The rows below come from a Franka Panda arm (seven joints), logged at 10 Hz.
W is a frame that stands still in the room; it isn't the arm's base.
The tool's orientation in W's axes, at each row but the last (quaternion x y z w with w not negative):
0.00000, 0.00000, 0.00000, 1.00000
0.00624, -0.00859, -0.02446, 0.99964
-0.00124, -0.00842, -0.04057, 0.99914
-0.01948, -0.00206, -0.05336, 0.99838
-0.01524, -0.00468, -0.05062, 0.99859
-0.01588, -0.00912, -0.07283, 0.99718
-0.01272, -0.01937, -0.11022, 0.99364
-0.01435, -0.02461, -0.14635, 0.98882
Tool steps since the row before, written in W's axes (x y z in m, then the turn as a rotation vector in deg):
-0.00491, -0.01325, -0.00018, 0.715, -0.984, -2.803
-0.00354, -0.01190, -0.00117, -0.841, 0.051, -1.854
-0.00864, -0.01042, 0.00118, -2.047, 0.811, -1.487
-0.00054, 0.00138, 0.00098, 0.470, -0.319, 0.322
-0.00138, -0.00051, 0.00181, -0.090, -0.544, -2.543
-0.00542, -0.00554, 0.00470, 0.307, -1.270, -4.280
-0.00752, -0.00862, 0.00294, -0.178, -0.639, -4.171
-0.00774, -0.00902, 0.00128, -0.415, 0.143, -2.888
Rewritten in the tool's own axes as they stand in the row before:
-0.00491, -0.01325, -0.00018, 0.715, -0.984, -2.803
-0.00297, -0.01207, -0.00096, -0.874, -0.014, -1.839
-0.00775, -0.01109, 0.00129, -2.131, 0.645, -1.450
-0.00068, 0.00128, 0.00103, 0.503, -0.279, 0.308
-0.00130, -0.00070, 0.00180, -0.062, -0.474, -2.558
-0.00446, -0.00641, 0.00460, 0.400, -1.081, -4.324
-0.00533, -0.01012, 0.00295, -0.206, -0.575, -4.179
-0.00473, -0.01090, 0.00130, -0.591, 0.078, -2.860

